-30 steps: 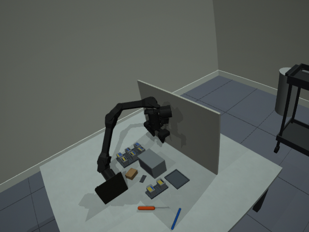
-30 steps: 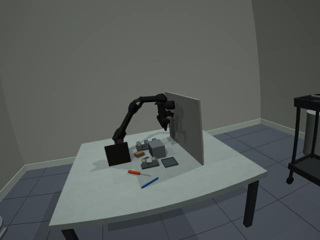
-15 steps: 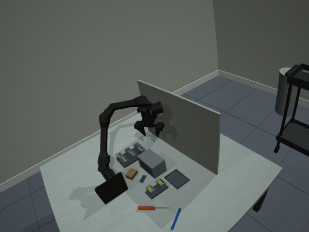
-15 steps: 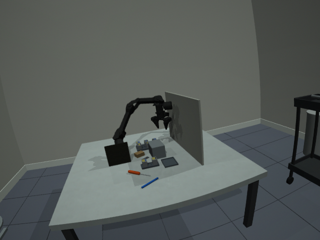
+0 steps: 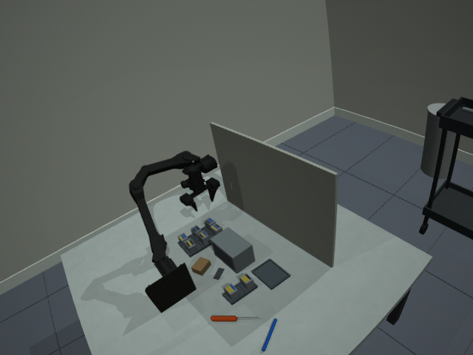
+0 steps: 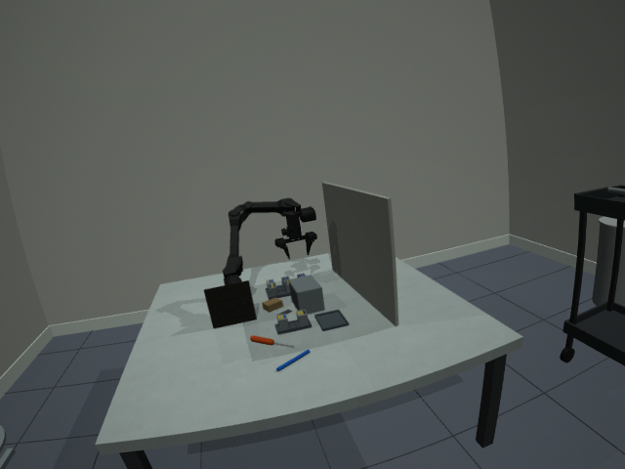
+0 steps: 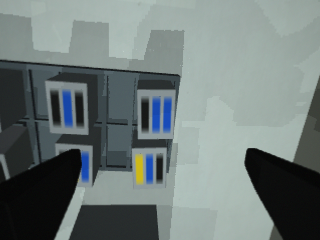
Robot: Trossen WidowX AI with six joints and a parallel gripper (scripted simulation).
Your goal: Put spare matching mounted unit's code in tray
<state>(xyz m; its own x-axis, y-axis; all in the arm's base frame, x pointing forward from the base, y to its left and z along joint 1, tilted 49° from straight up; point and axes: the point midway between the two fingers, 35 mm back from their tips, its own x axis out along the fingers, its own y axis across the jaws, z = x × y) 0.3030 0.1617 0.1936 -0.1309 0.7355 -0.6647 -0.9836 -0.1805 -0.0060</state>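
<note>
The grey spare lies 10 mm to the right of my gripper tip and 100 mm below it. From my gripper tip the other things lie so: upright panel (220 mm ahead, 220 mm to the right, 90 mm above); then grey unit (20 mm behind, 230 mm to the right, 90 mm below); then tan block (160 mm behind, 200 mm to the right, 120 mm below).
</note>
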